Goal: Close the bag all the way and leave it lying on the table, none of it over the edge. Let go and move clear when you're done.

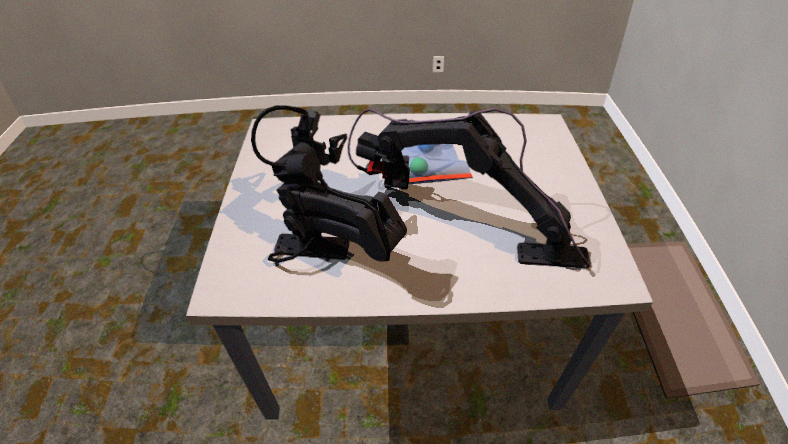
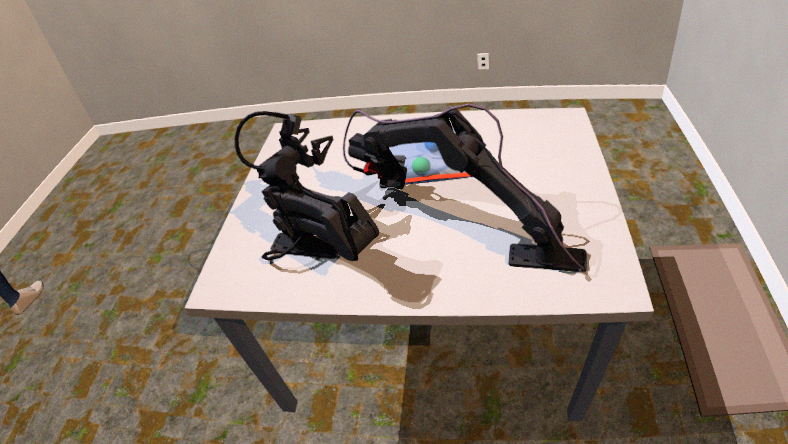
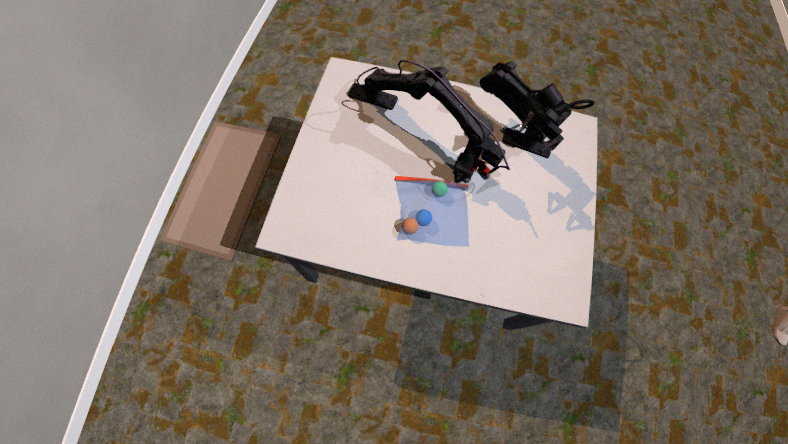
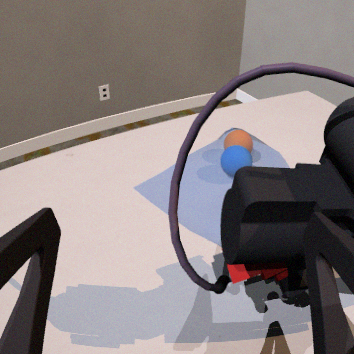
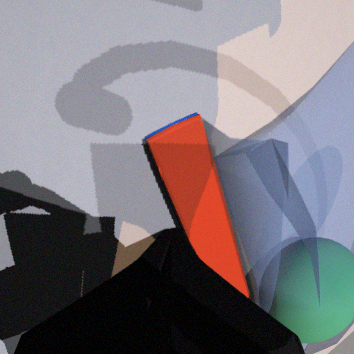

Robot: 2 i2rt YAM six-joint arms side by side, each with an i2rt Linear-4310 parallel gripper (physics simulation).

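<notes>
The translucent blue bag (image 3: 452,223) (image 4: 190,205) (image 5: 330,120) lies flat on the table, with a red-orange strip (image 1: 441,177) (image 3: 419,179) (image 5: 215,235) along its robot-side edge. A green ball (image 1: 418,166) (image 3: 439,188) (image 5: 317,290), a blue ball (image 3: 424,217) (image 4: 236,161) and an orange ball (image 3: 409,225) (image 4: 238,142) show within its outline. My right gripper (image 3: 462,179) (image 5: 173,241) is shut and empty, at or just above the strip near its left end; contact is unclear. My left gripper (image 2: 319,134) (image 4: 179,224) is open, raised left of the bag. Whether the seal is closed cannot be told.
The bag lies inside the table (image 1: 496,292) (image 3: 341,220) edges. My right arm (image 1: 432,132) (image 4: 280,215) reaches across above the bag's near side and hides part of it. My left arm (image 1: 352,215) is folded at the left. A brownish panel (image 1: 694,325) (image 3: 220,187) is beside the table.
</notes>
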